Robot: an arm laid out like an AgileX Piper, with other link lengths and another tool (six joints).
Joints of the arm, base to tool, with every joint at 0 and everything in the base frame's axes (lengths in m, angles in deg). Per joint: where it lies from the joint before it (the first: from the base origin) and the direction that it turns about. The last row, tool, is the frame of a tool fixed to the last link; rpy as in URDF.
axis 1: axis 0 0 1 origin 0 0 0.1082
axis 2: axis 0 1 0 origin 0 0 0
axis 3: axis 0 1 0 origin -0.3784 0 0.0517
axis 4: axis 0.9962 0 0.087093 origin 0.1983 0 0.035
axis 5: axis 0 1 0 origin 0 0 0
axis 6: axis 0.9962 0 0.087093 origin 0.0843 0 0.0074
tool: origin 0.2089 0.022 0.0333 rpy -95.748 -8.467 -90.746
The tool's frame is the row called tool.
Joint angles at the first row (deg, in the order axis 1, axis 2, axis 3, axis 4, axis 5, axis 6):
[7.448, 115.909, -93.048, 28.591, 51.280, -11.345]
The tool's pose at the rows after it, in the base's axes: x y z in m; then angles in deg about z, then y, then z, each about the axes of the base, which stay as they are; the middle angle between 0 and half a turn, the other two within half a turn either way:
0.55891, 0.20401, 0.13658, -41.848, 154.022, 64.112
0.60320, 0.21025, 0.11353, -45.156, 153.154, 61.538
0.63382, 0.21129, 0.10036, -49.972, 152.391, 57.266
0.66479, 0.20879, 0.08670, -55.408, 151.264, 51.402
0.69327, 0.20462, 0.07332, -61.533, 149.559, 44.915
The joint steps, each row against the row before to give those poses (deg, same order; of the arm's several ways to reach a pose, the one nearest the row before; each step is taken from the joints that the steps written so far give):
[0.001, 6.590, -10.086, -0.288, 1.318, 0.402]
[-0.001, 7.849, -10.599, -0.343, 1.089, 0.229]
[0.000, 4.984, -7.447, -0.916, 0.170, 0.286]
[0.000, 4.642, -6.533, -1.318, -1.202, 0.917]
[0.001, 3.894, -4.407, -1.031, -3.040, -0.001]

